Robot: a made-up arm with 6 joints. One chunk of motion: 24 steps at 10 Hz.
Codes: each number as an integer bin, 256 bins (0 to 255) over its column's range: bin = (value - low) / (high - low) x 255, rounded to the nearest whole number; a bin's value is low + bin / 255 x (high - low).
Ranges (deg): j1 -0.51..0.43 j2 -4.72..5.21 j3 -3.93..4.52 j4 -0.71..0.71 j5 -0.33..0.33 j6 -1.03..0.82
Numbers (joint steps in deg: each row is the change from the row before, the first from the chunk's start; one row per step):
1: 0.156 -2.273 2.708 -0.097 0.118 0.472
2: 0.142 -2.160 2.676 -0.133 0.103 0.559
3: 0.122 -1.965 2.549 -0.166 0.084 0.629
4: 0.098 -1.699 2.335 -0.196 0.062 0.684
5: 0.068 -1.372 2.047 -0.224 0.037 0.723
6: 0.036 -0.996 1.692 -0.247 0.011 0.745
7: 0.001 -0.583 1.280 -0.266 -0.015 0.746
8: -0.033 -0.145 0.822 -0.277 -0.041 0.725
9: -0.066 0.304 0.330 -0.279 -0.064 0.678
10: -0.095 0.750 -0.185 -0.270 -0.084 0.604
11: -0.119 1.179 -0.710 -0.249 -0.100 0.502
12: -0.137 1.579 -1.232 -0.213 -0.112 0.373
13: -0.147 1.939 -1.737 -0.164 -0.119 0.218
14: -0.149 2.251 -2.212 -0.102 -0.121 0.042
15: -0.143 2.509 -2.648 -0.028 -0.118 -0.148
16: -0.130 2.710 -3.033 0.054 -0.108 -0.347
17: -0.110 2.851 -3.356 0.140 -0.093 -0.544
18: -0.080 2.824 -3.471 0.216 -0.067 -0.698
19: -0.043 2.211 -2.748 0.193 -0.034 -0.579
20: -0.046 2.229 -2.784 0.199 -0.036 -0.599
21: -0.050 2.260 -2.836 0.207 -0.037 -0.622
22: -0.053 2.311 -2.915 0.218 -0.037 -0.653
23: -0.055 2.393 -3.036 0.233 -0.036 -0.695
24: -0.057 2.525 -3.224 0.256 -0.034 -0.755
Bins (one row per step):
1: 181 63 200 110 173 207
2: 177 66 199 104 167 219
3: 171 71 196 98 160 229
4: 165 78 189 92 151 236
5: 157 86 180 87 142 242
6: 148 96 170 83 132 245
7: 139 106 157 80 122 245
8: 129 117 143 78 112 242
9: 120 129 129 77 103 235
10: 113 140 113 79 95 225
11: 106 151 97 83 89 211
12: 101 162 81 89 84 193
13: 98 171 66 98 82 172
14: 98 179 52 109 81 148
15: 100 186 39 122 82 122
16: 103 191 27 137 86 94
17: 109 194 17 153 92 67
18: 117 194 14 166 102 46
19: 127 178 36 162 114 62
20: 126 178 35 163 114 59
21: 125 179 33 165 113 56
22: 124 181 31 167 113 52
23: 123 183 27 169 114 46
24: 123 186 21 173 114 38

